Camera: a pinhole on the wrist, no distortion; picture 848 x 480 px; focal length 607.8 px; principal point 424.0 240.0 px. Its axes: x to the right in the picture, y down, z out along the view. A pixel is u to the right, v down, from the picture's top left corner.
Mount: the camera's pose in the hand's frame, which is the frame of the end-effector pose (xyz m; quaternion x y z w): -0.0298 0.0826 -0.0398 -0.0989 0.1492 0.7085 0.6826
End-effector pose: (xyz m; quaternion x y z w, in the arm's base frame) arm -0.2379 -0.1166 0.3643 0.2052 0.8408 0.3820 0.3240
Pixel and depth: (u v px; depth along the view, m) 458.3 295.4 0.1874
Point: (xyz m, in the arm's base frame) -0.1041 0.0283 0.4334
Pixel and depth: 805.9 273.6 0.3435
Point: -0.0256 0.2195 0.5876
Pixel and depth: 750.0 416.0 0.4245
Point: 0.1038 0.2243 0.6149
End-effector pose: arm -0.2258 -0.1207 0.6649 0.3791 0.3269 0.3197 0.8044
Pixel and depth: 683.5 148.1 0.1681
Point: -0.2100 -0.0490 0.8804
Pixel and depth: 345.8 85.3 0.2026
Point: -0.1206 -0.0897 0.8381
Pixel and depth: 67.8 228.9 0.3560
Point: 0.0571 -0.2544 0.8526
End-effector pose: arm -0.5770 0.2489 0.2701 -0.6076 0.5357 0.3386 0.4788
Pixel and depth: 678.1 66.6 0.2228
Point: -0.7976 0.3674 0.1345
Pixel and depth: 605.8 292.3 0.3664
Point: -0.8622 0.5261 0.1582
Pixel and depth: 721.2 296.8 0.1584
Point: -0.7807 0.3465 0.2336
